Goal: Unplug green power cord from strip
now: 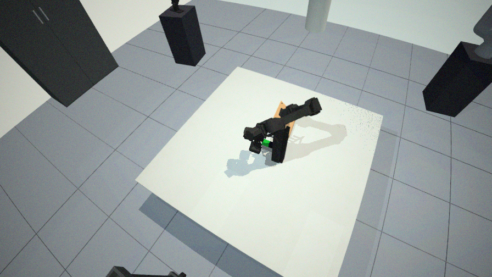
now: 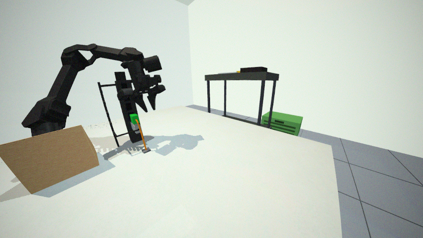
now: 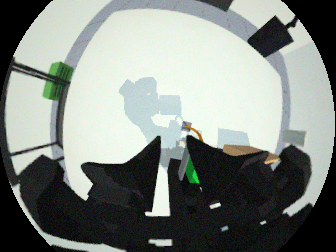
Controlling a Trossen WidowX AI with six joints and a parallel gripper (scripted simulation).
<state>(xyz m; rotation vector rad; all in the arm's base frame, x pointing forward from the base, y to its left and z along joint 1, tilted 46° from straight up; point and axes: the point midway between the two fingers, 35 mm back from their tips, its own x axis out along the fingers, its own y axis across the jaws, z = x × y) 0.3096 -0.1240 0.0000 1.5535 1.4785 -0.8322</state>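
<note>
The green plug is 50 mm behind my gripper tip, 80 mm to the left of it and 20 mm below it. From my gripper tip the other things lie so: grey piece (60 mm behind, 10 mm to the right, 160 mm below).
</note>
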